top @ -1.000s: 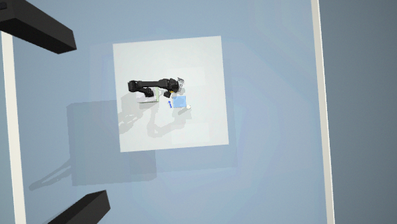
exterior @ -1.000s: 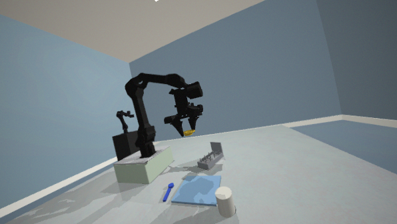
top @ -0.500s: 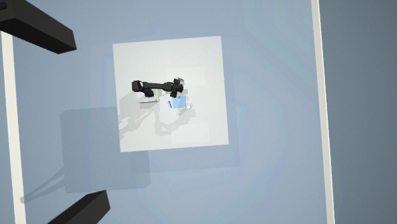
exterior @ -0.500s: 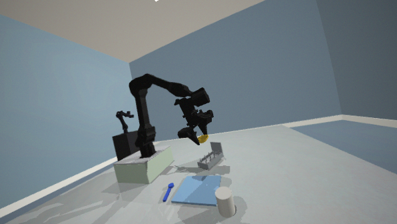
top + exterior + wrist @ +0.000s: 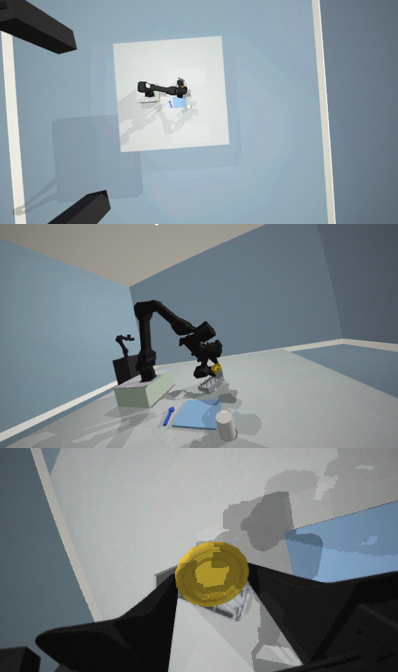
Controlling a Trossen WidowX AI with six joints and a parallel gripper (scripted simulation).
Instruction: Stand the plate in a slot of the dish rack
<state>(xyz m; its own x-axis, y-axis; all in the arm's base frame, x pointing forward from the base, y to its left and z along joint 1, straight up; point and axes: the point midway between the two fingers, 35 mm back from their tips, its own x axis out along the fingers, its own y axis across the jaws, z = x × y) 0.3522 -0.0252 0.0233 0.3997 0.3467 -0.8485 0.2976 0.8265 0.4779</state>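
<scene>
My gripper tip is now 7 cm above the dish rack, 6 cm to the right of it and 5 cm past it. The rest, counted from my gripper tip: white cup (22 cm to the right, 7 cm below); yellow plate (1 cm above); blue spoon (20 cm behind, 13 cm to the right, 9 cm below).
</scene>
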